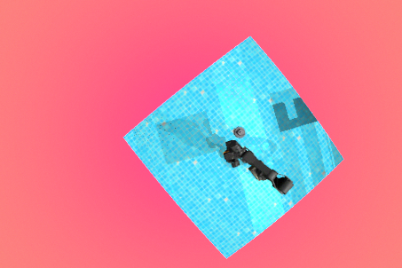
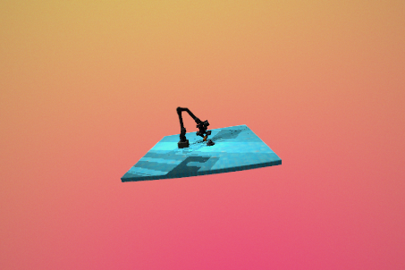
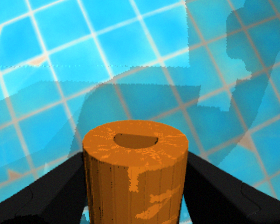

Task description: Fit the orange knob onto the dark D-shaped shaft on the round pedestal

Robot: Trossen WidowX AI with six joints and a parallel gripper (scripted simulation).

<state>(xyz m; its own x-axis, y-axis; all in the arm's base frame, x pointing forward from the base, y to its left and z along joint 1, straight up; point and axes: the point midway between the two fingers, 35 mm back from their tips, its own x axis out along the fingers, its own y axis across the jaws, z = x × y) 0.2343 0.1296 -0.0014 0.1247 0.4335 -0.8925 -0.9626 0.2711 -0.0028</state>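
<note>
The round pedestal is 17 cm to the right of my gripper tip and 8 cm ahead of it. Also, from my gripper tip: orange knob 2 cm to the right.
</note>
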